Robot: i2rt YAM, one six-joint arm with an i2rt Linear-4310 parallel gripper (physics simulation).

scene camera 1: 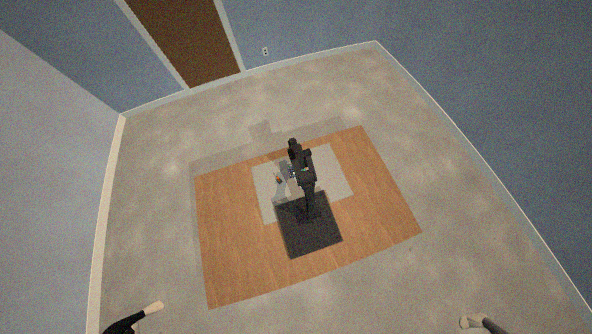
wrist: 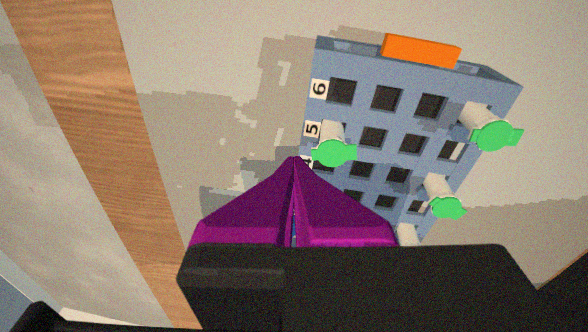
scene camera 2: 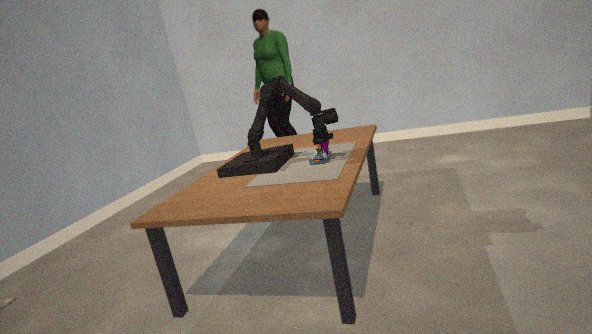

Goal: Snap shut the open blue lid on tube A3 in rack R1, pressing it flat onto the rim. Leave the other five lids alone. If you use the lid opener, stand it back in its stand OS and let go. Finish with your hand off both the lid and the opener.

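Frame: origin at the arm's base, x up, y ahead, z left, level; millimetres.
Seen in the pictures: gripper, between the fingertips: (wrist: 294, 166) (scene camera 2: 327, 154); arm's base, origin of its link: (scene camera 1: 312, 216) (scene camera 2: 257, 157).
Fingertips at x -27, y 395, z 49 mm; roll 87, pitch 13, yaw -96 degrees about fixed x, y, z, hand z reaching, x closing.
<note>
Offsets run from my fingertips to a thing's top centre. "spot": to the spot under its first point. Level surfaces: height alone.
My gripper (wrist: 294, 166) (scene camera 2: 326, 151) has purple fingers, shut with their tips together and empty. It points down at the rack, low over column A, near the row 4 label in the wrist view. Blue rack R1 {dy -39, dx +27, dz -3 mm} (wrist: 367, 72) (scene camera 2: 314, 162) has an orange block on its end. Tube A3 and its blue lid are hidden behind the fingers; a sliver of blue shows between them. A green lid {dy -12, dx +18, dz -25 mm} (wrist: 334, 153) is on the tube near label 5. Two more green lids, one upper {dy -68, dx +18, dz -51 mm} (wrist: 495, 136) and one lower {dy -72, dx +18, dz -13 mm} (wrist: 447, 207), are on the far column. The orange lid opener {dy -104, dx +55, dz +139 mm} (scene camera 1: 278, 179) stands beside the rack.
A whitish tube {spot: dy -73, dx +7, dz +21 mm} (wrist: 407, 234) shows partly at the rack's far column. The rack stands on a grey mat {dx -30 mm} (scene camera 1: 337, 175) (scene camera 2: 300, 176) on the wooden table {dx -33 mm} (scene camera 1: 230, 240) (scene camera 2: 250, 202). The black arm base (scene camera 1: 310, 237) is at the mat's edge. A person (scene camera 2: 272, 55) in green stands behind the table.
</note>
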